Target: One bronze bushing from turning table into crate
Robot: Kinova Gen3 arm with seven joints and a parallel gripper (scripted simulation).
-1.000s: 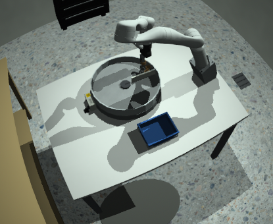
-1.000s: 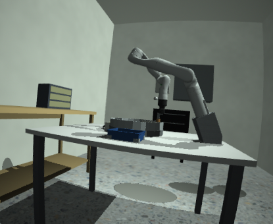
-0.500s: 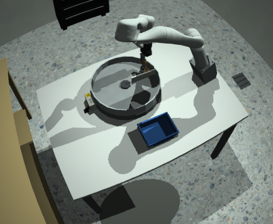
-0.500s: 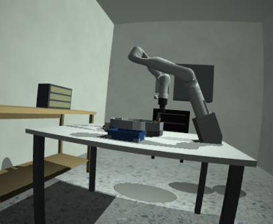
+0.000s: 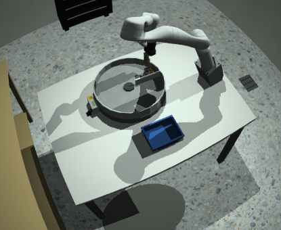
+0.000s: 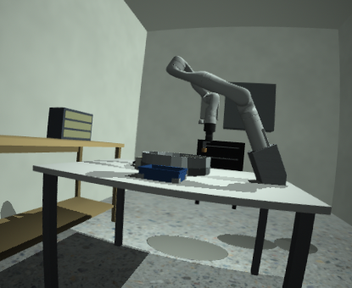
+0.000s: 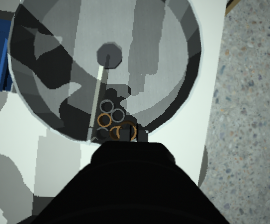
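Now: hand 60 mm short of the blue crate, 450 mm to the right of it and 120 mm above it. Round my hand: round grey turning table 140 mm ahead, 110 mm to the left, 90 mm below.
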